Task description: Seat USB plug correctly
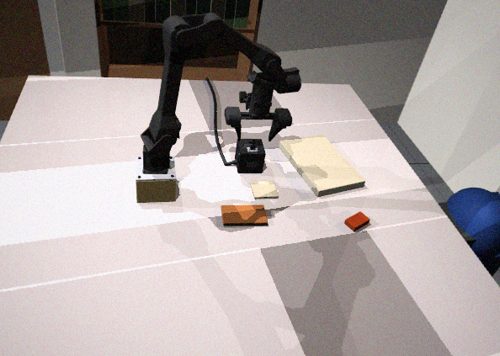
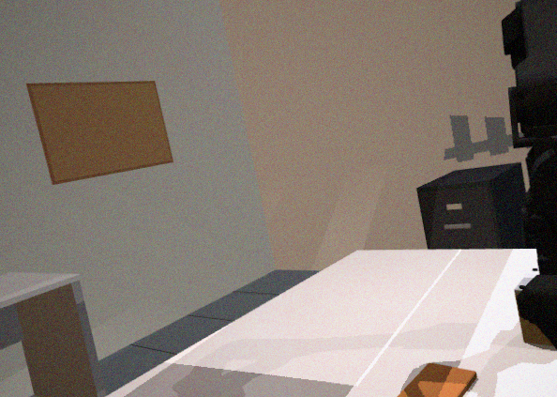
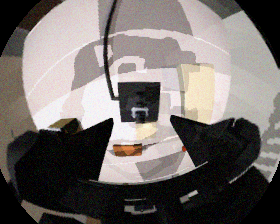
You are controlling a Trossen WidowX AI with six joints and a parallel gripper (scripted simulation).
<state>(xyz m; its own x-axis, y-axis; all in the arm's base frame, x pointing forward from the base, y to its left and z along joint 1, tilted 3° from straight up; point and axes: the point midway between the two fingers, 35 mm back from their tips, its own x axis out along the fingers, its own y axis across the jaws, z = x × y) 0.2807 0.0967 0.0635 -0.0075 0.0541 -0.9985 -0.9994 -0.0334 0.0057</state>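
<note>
The USB plug lies 20 mm below my gripper tip. Round my gripper tip: cream pad: 30 mm ahead, 100 mm to the right, 100 mm below; orange pad: 40 mm behind, 200 mm to the right, 100 mm below; pale-rimmed socket: 40 mm below.
</note>
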